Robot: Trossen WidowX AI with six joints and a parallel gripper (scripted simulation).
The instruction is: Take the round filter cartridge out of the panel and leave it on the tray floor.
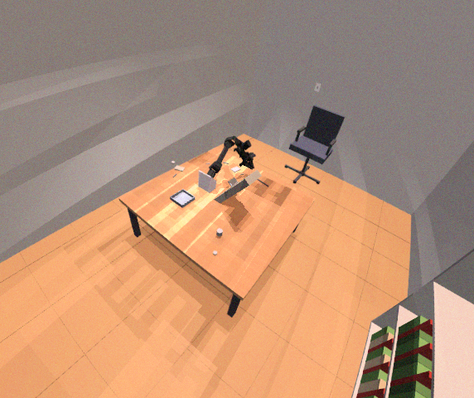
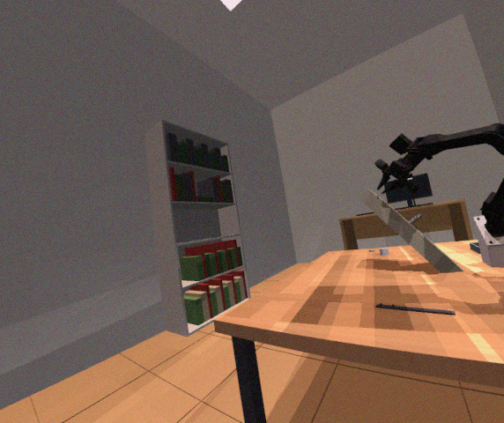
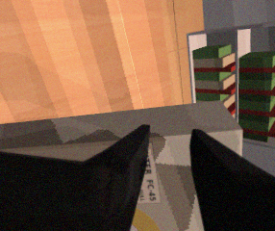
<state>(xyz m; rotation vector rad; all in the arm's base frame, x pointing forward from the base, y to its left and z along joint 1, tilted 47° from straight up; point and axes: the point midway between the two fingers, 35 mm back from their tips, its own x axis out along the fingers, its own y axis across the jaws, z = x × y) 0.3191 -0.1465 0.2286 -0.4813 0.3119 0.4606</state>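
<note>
Right now the round filter cartridge is 1 cm behind my gripper tip, 10 cm to the right of it and 7 cm below it. The rest, counted from my gripper tip: dark-rimmed tray (44 cm behind, 34 cm to the right, 34 cm below).
</note>
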